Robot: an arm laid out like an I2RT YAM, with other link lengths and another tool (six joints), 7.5 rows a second.
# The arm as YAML. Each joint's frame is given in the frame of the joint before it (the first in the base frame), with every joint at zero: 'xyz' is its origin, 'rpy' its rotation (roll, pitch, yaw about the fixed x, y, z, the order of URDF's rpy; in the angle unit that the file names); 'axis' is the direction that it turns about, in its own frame. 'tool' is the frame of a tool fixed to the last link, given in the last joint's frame.
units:
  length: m
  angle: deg
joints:
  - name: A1
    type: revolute
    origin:
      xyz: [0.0, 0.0, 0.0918]
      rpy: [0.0, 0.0, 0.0]
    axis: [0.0, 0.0, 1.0]
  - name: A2
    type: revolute
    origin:
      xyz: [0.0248, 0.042, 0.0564]
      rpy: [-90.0, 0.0, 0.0]
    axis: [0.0, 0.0, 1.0]
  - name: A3
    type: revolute
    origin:
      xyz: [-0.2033, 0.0, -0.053]
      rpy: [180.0, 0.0, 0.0]
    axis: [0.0, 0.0, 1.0]
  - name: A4
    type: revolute
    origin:
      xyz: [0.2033, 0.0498, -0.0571]
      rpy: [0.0, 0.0, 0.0]
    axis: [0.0, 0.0, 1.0]
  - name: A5
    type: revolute
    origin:
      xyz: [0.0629, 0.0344, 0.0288]
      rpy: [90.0, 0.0, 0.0]
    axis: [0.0, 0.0, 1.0]
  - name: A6
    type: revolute
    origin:
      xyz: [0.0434, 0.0, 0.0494]
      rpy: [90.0, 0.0, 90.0]
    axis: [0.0, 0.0, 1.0]
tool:
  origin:
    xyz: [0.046, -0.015, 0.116]
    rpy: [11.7, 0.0, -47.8]
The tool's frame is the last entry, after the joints.
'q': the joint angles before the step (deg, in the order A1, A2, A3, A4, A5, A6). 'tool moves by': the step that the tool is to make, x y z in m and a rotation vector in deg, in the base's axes. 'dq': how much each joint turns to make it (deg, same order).
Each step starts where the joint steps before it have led.
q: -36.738 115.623 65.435 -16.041 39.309 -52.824
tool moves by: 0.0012 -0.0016 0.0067 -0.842 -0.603 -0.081
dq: 0.004 -0.849 0.185 -0.004 0.321 -0.067
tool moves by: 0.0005 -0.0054 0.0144 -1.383 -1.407 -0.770
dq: -0.474 -1.605 1.060 -0.837 0.361 0.201
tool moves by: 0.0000 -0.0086 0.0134 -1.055 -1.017 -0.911
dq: -0.971 -0.759 2.179 -1.360 0.161 -0.198
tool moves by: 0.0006 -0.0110 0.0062 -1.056 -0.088 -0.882
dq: -1.083 1.192 2.682 -0.295 0.577 -0.718
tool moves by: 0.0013 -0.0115 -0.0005 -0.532 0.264 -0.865
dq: -1.068 2.523 3.050 0.012 0.402 -0.612
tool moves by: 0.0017 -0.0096 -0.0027 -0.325 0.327 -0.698
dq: -0.787 2.604 2.792 0.046 0.353 -0.409
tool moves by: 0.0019 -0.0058 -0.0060 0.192 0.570 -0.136
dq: -0.449 2.299 1.860 0.227 0.044 -0.517
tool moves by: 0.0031 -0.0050 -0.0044 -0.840 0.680 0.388
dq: -0.168 1.860 0.768 2.062 0.649 -1.378
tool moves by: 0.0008 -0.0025 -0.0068 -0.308 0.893 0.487
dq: -0.195 1.420 -0.183 2.063 0.353 -1.367
